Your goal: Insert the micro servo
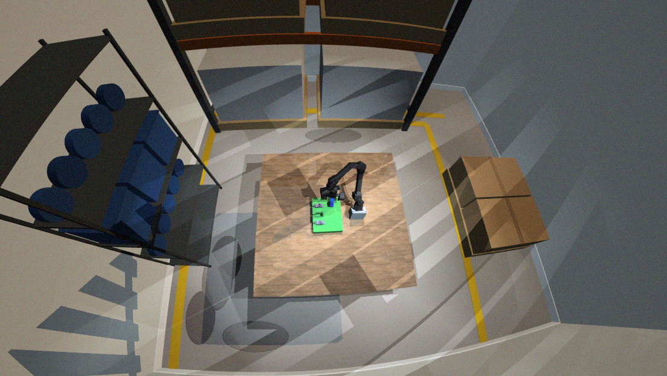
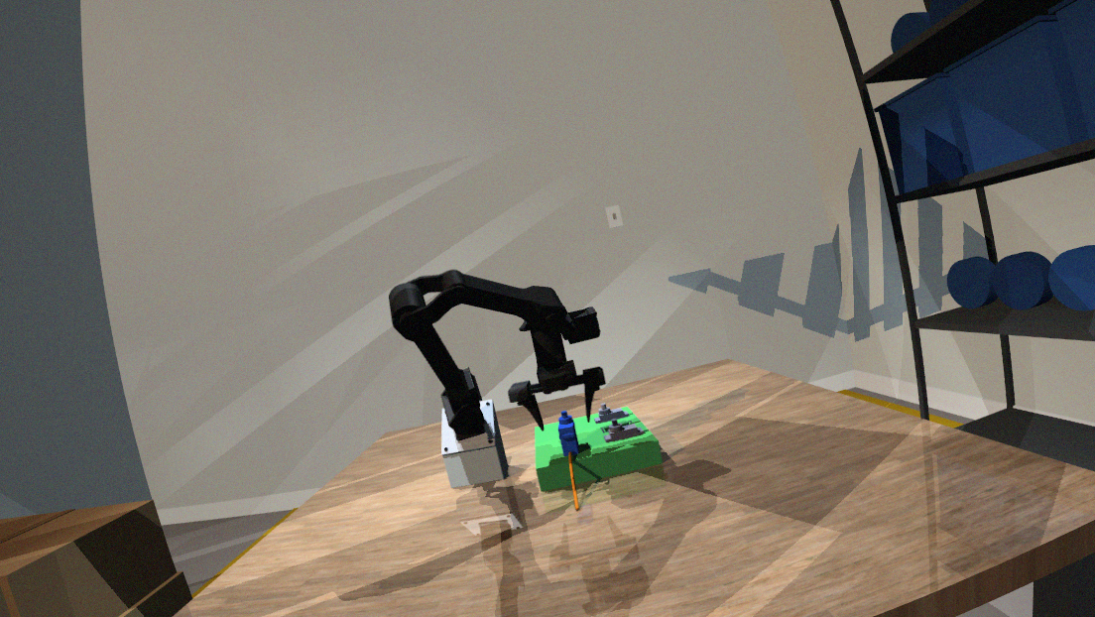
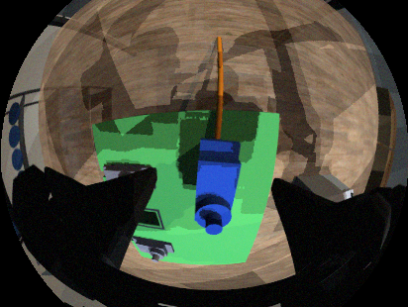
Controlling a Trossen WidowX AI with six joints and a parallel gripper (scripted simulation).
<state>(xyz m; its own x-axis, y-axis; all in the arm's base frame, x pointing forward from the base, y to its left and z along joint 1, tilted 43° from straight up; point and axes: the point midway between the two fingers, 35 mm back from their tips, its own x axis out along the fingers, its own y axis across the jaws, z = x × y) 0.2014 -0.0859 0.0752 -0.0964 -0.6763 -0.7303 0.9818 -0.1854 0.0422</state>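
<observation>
The green deck lies 1 cm ahead of my gripper tip, 10 cm to the left of it and 8 cm below it.
</observation>
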